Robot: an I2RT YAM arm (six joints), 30 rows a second.
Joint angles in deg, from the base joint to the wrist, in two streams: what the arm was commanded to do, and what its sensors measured. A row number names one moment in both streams.
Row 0, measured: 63.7 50.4 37.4 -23.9 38.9 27.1
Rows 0 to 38, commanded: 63.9 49.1 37.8 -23.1 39.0 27.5; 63.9 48.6 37.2 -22.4 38.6 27.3; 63.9 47.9 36.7 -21.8 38.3 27.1; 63.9 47.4 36.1 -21.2 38.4 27.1; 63.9 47.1 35.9 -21.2 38.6 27.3; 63.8 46.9 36.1 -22.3 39.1 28.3; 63.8 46.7 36.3 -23.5 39.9 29.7; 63.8 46.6 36.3 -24.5 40.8 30.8; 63.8 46.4 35.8 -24.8 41.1 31.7; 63.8 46.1 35.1 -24.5 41.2 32.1; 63.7 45.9 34.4 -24.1 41.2 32.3; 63.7 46.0 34.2 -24.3 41.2 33.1; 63.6 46.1 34.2 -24.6 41.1 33.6; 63.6 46.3 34.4 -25.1 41.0 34.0; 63.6 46.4 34.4 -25.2 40.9 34.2; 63.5 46.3 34.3 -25.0 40.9 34.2; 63.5 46.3 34.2 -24.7 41.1 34.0; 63.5 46.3 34.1 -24.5 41.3 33.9; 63.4 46.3 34.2 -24.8 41.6 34.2; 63.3 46.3 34.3 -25.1 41.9 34.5; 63.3 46.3 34.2 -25.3 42.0 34.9; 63.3 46.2 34.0 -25.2 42.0 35.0; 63.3 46.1 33.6 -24.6 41.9 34.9; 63.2 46.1 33.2 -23.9 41.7 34.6; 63.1 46.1 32.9 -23.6 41.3 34.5; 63.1 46.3 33.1 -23.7 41.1 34.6; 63.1 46.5 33.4 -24.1 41.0 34.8; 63.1 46.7 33.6 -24.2 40.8 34.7; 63.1 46.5 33.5 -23.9 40.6 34.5; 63.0 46.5 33.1 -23.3 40.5 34.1; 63.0 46.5 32.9 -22.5 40.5 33.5; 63.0 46.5 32.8 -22.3 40.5 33.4; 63.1 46.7 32.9 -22.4 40.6 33.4; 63.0 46.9 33.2 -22.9 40.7 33.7; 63.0 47.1 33.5 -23.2 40.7 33.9; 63.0 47.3 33.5 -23.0 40.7 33.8; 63.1 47.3 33.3 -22.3 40.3 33.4; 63.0 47.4 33.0 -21.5 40.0 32.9; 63.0 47.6 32.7 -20.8 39.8 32.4
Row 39, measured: 62.7 46.9 32.9 -24.7 41.5 35.6
